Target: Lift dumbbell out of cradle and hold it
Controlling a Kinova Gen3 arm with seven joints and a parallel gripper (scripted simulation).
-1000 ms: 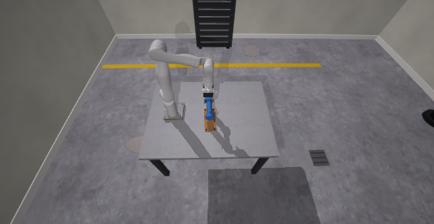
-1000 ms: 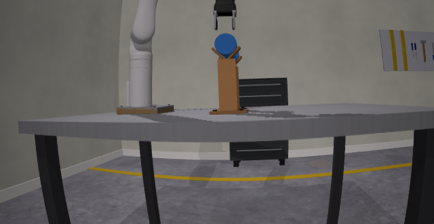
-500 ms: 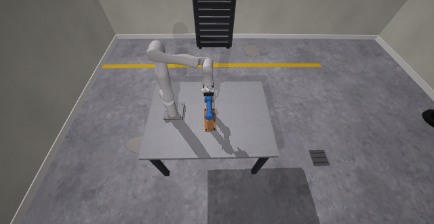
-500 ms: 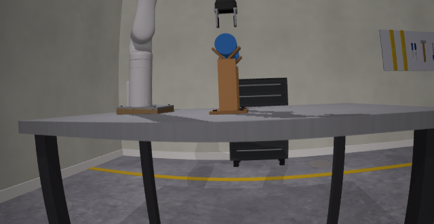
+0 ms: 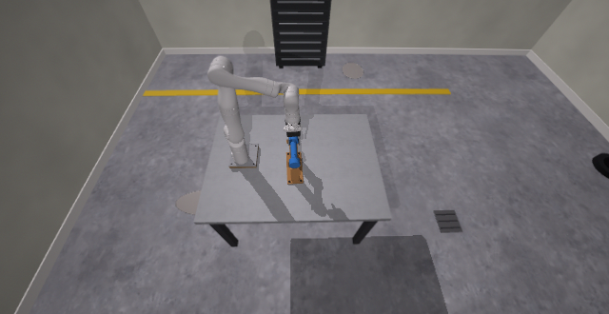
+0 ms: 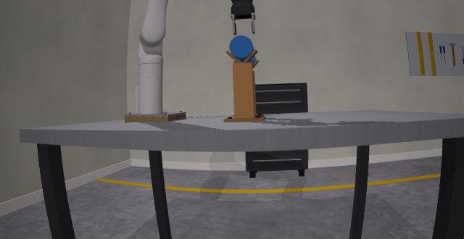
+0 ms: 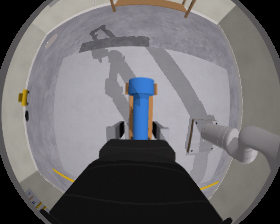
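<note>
Now: hand 80 mm above the blue dumbbell. The rest, counted from my hand: brown wooden cradle (190 mm below).
</note>
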